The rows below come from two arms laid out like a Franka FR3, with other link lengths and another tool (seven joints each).
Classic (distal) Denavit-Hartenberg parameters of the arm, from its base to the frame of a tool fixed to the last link. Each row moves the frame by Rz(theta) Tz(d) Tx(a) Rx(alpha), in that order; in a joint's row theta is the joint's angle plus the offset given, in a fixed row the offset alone. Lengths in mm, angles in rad.
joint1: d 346.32; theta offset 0; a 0; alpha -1.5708
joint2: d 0; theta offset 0; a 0; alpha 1.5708
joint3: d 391.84; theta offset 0; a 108.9; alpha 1.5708
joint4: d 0; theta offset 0; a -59.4; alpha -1.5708
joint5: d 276.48; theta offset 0; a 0; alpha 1.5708
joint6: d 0; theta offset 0; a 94.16; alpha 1.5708
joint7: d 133.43; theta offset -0.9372; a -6; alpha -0.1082
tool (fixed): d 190.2; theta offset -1.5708; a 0; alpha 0
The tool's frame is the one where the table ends.
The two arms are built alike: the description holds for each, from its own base.
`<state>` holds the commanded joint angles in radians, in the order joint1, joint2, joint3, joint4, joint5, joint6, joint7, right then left.
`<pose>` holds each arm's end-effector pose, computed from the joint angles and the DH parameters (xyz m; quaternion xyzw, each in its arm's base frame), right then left.
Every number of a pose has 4 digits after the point. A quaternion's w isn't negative.
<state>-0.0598 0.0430 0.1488 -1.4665 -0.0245 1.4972 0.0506 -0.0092 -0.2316 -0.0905 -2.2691 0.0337 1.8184 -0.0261</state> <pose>0.5006 0.0179 0.4861 0.2930 0.9544 -0.0265 0.0496 0.3222 -0.0384 0.3424 -0.3468 -0.9356 0.0212 0.0624</pose>
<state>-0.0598 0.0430 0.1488 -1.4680 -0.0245 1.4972 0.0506 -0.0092 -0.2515 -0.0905 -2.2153 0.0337 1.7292 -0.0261</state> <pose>0.5002 0.0179 0.4856 0.2930 0.9545 -0.0268 0.0489 0.3135 -0.0373 0.3624 -0.3448 -0.9358 0.0219 0.0702</pose>
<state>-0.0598 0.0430 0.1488 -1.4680 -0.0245 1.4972 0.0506 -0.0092 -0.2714 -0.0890 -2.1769 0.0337 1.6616 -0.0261</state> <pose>0.5002 0.0179 0.4856 0.2930 0.9545 -0.0268 0.0489 0.3049 -0.0360 0.3785 -0.3426 -0.9362 0.0222 0.0748</pose>
